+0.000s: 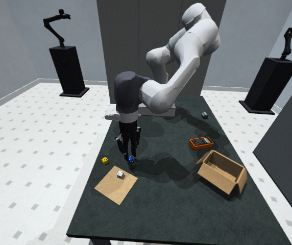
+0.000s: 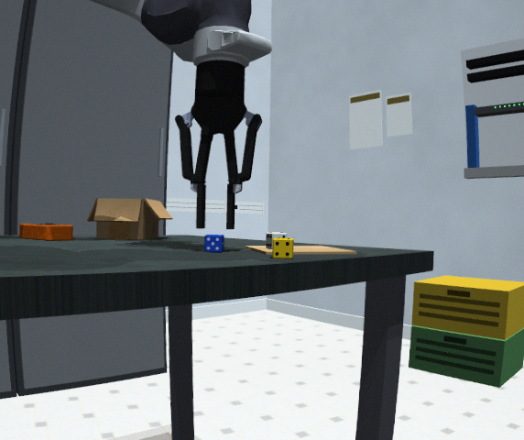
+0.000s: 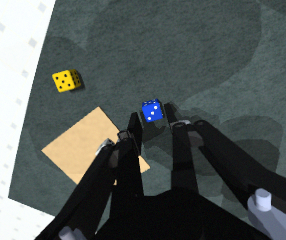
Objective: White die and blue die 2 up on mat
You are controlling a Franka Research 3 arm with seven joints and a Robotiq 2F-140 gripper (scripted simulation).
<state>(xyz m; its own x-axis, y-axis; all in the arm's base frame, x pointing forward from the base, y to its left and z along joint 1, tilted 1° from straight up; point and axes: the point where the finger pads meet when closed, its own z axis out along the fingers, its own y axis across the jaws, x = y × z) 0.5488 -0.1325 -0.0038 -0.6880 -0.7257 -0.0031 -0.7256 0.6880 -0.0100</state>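
Right now the blue die is 50 mm below my hand. Round my hand: tan mat: 130 mm ahead, 40 mm to the right, 60 mm below; yellow die: 20 mm ahead, 130 mm to the right, 50 mm below; white die: 90 mm ahead, 30 mm to the right, 50 mm below.
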